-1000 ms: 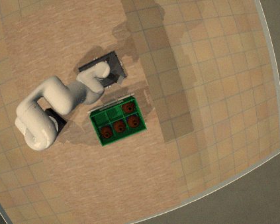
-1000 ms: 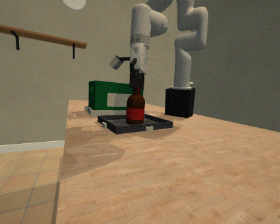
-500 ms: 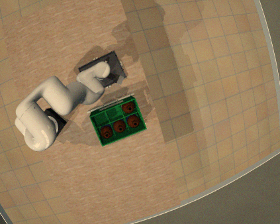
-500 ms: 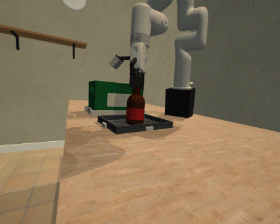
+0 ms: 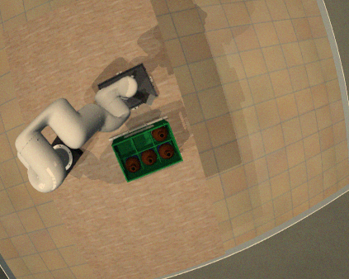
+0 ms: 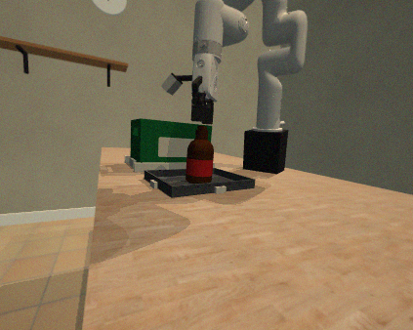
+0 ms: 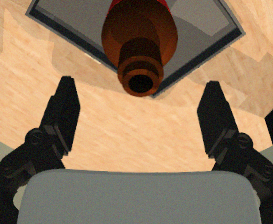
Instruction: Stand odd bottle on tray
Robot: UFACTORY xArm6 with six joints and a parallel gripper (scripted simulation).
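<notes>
Now: hand 9 cm above the brown bottle. From my hand the other things lie so: tray 17 cm below; green crate 4 cm behind, 29 cm to the right, 9 cm below.
</notes>
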